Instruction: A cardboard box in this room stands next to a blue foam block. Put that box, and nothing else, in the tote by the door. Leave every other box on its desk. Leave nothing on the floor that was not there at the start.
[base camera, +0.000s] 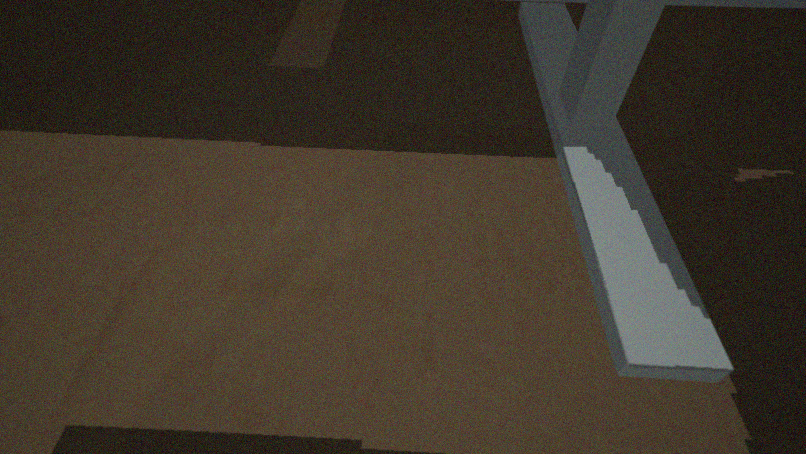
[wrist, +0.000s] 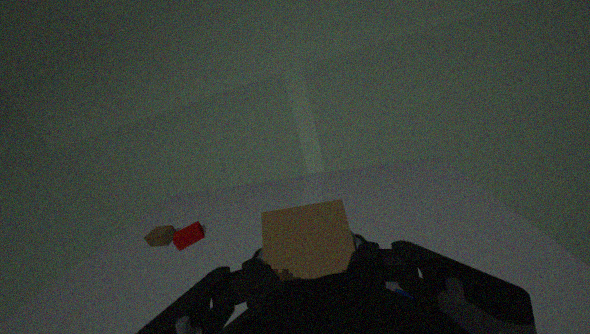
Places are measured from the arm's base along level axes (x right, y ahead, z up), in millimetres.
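Where they show: gripper, fingertip midpoint: (wrist: 309, 246).
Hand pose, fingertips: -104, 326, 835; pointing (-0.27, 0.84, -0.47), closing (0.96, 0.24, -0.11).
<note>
After its pixels a point has its place, as x, y, z.
My gripper (wrist: 309, 246) {-104, 326, 835} is shut on a tan cardboard box (wrist: 306, 237) {-96, 303, 871}, with one finger at each side of it, at the lower middle of the wrist view. The held box is above a pale desk top (wrist: 425, 215) {136, 657, 554}. A small patch of a blue block (wrist: 404, 293) {4, 420, 599} shows through the gap in the right finger's linkage, below and right of the box. The tote and the door do not show in either view.
A red block (wrist: 189, 236) {-639, 588, 588} and a brown box (wrist: 160, 235) {-769, 582, 604} lie side by side on the desk, left of the gripper. Behind the desk is a greenish surface (wrist: 200, 125) {-775, 1048, 924}. A grey desk leg and foot (base camera: 631, 270) {188, 372, -371} stand on the brown floor (base camera: 338, 281) {-80, 356, -396} at the right.
</note>
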